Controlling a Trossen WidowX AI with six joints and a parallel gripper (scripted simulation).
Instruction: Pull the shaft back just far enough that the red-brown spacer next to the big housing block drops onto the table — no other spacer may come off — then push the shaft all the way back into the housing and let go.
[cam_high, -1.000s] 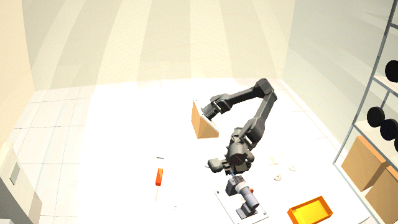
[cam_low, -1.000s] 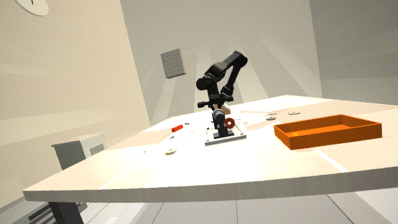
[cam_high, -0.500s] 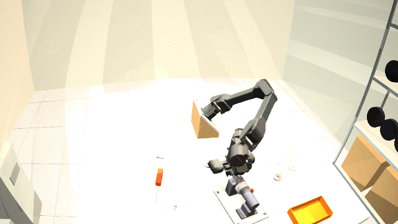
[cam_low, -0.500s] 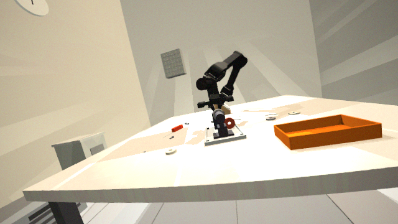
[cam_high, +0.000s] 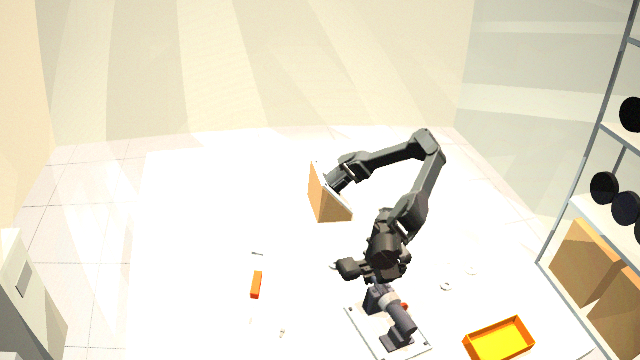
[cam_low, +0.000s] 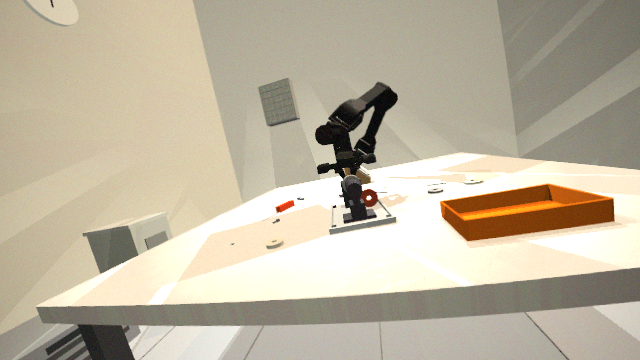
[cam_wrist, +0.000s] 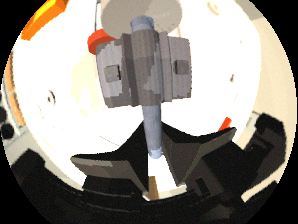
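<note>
My gripper tip is now 70 mm short of the grey-blue shaft, 30 mm below it and 10 mm to the right of it. The rest, counted from my gripper tip: red-brown spacer (100 mm ahead, 50 mm to the left, 10 mm below); orange tray (310 mm ahead, 290 mm to the left, 40 mm below).
</note>
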